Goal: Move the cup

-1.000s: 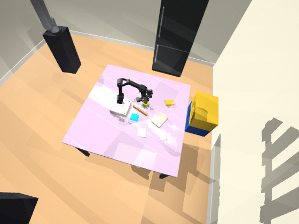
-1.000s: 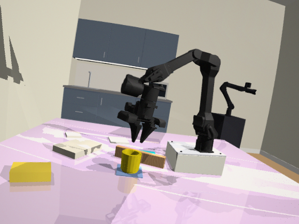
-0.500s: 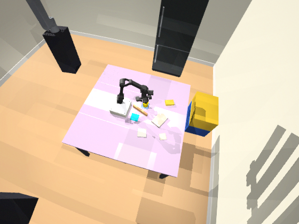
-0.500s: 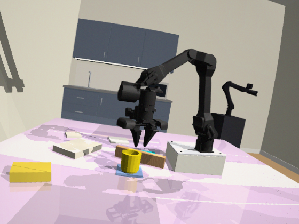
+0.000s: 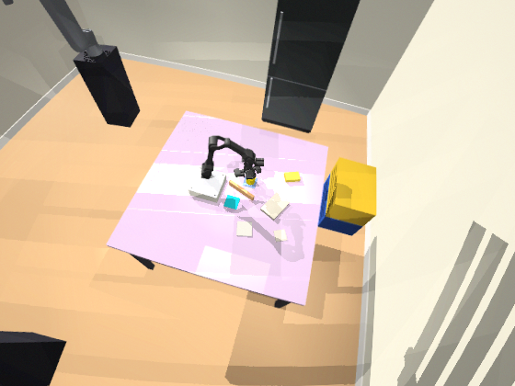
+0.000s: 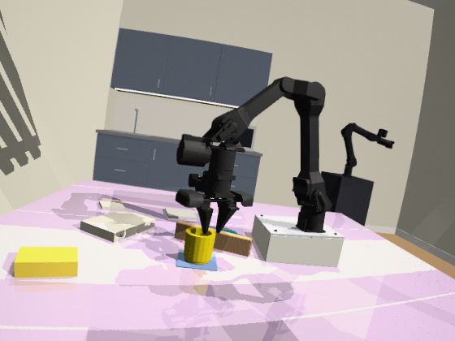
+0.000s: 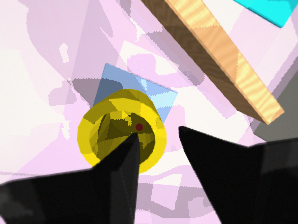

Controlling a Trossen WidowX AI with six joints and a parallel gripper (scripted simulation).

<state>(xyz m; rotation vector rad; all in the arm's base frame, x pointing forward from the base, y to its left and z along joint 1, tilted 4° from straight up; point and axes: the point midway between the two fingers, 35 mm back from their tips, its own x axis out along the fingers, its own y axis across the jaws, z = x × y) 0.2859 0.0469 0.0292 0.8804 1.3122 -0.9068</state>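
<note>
My gripper tip is now 3 cm above the yellow cup, 2 cm short of it and 1 cm to the right of it. Also, from my gripper tip: light blue pad: 8 cm below, 3 cm ahead, 1 cm to the left; grey slab: 23 cm ahead, 16 cm to the right, 6 cm below; wooden block: 9 cm to the right, 5 cm below, 2 cm behind.
</note>
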